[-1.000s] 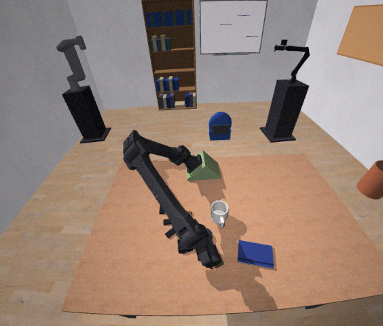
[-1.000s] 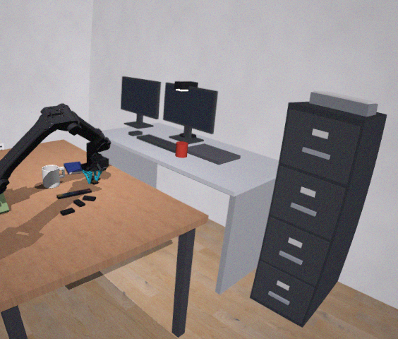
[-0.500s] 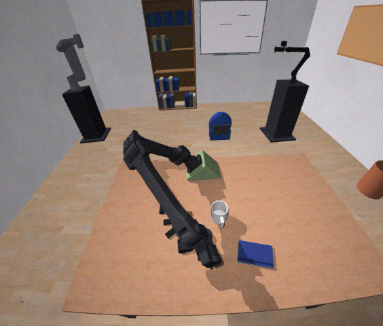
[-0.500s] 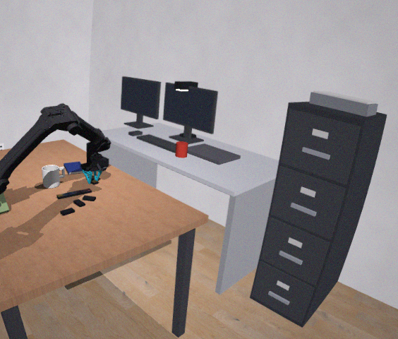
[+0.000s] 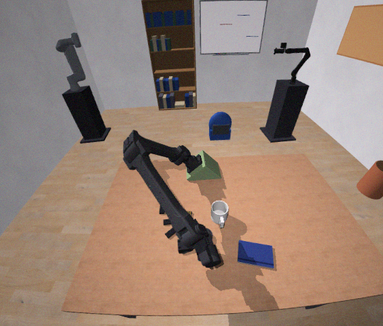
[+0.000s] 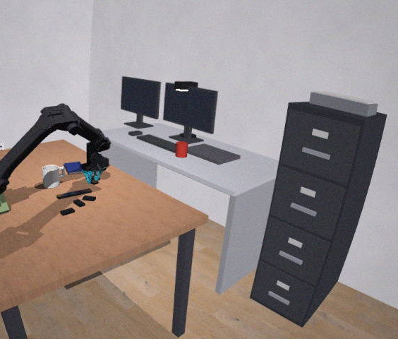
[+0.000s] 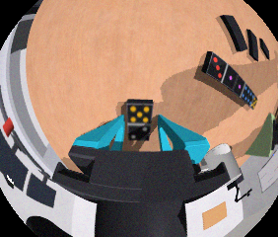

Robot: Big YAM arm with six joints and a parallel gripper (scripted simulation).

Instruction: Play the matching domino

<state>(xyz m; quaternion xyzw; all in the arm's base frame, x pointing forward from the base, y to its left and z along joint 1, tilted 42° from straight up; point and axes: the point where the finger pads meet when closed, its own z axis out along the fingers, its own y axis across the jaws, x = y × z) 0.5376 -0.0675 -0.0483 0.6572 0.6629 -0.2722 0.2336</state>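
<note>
Right now the domino is right at my hand. From my hand the other things lie so: blue book (30 mm ahead, 230 mm to the left).
</note>
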